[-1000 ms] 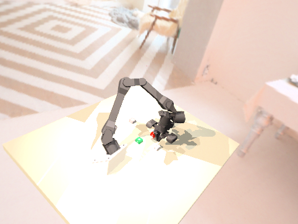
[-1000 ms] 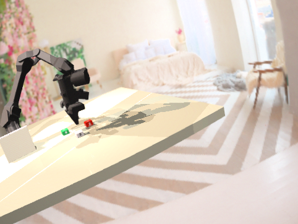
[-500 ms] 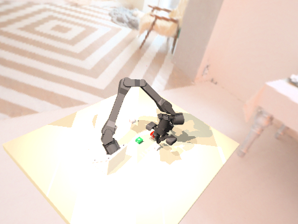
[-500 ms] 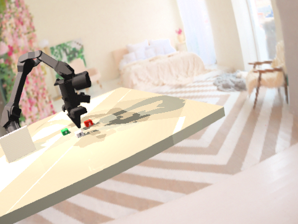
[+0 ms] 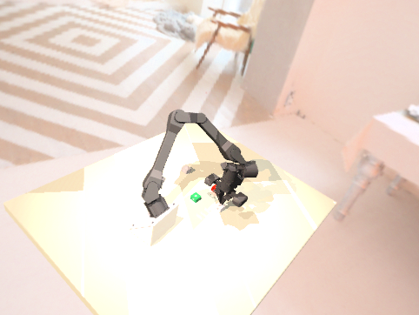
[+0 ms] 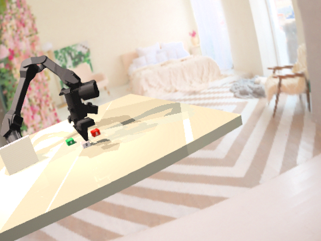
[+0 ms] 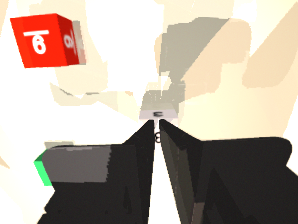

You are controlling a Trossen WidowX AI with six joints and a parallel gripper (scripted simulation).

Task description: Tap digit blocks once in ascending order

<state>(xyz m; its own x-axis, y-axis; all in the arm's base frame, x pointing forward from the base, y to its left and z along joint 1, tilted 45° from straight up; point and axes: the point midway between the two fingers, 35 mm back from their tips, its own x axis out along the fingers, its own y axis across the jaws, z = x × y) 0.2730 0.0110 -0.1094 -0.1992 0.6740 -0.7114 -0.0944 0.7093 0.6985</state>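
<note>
The white block is 10 mm behind my gripper tip and 10 mm below it. From my gripper tip the other things lie so: red block (60 mm ahead, 80 mm to the left, 10 mm below); green block (60 mm behind, 100 mm to the left, 10 mm below).
</note>
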